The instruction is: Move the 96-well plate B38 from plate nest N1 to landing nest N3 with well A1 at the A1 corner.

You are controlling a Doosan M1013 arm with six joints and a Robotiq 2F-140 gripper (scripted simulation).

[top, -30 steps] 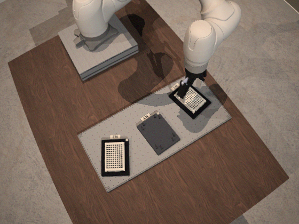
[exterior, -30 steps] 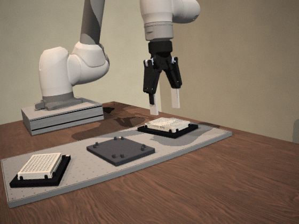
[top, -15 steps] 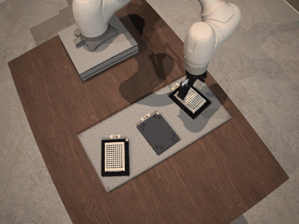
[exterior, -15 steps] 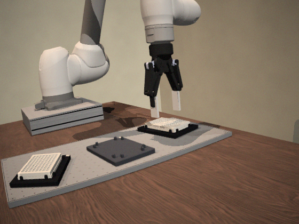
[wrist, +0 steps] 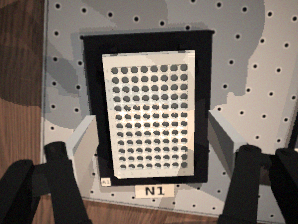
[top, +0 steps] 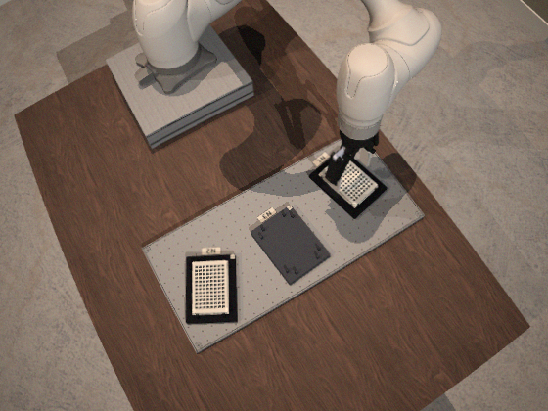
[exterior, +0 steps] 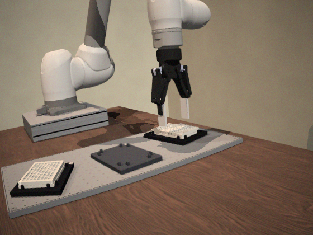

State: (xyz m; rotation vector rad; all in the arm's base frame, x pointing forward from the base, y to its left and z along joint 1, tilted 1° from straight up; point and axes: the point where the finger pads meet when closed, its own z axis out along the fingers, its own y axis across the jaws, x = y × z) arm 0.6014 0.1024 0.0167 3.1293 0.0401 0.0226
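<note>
The white 96-well plate B38 lies 5 cm below my hand. Also, from my hand: N1 label (10 cm behind, 7 cm below); dark grey landing nest N3 (22 cm to the right, 6 cm below, 2 cm ahead); black plate nest N1 (6 cm below).
</note>
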